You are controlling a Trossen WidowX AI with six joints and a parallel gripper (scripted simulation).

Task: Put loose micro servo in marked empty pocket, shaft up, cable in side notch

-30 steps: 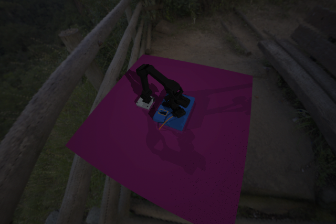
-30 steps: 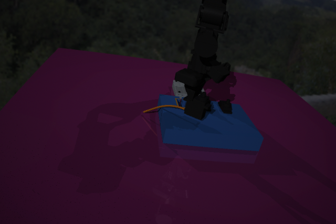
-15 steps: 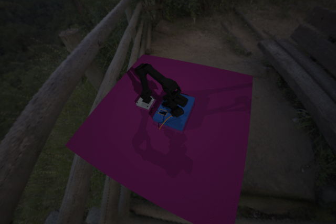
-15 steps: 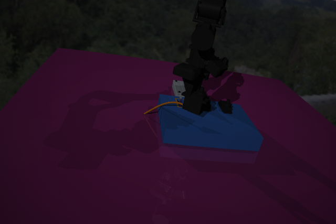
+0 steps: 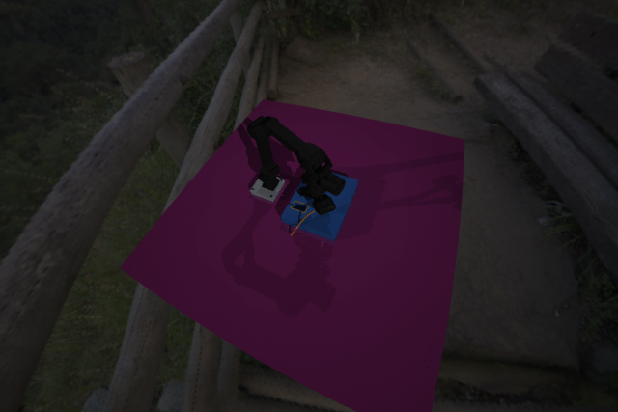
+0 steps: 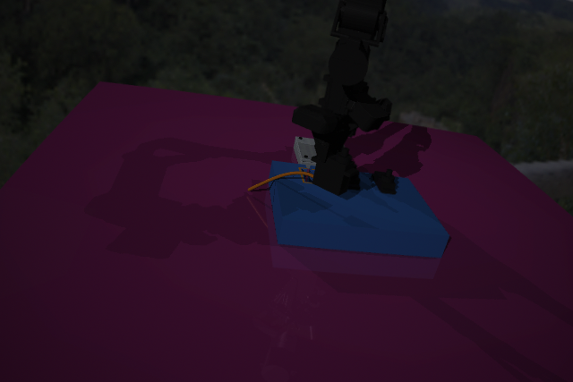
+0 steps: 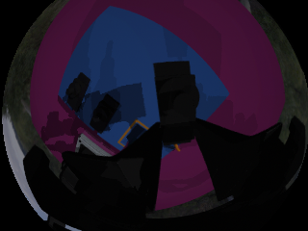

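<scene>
Now: gripper tip 1 cm short of the blue deck, 8 cm to the right of it and 10 cm above it.
</scene>
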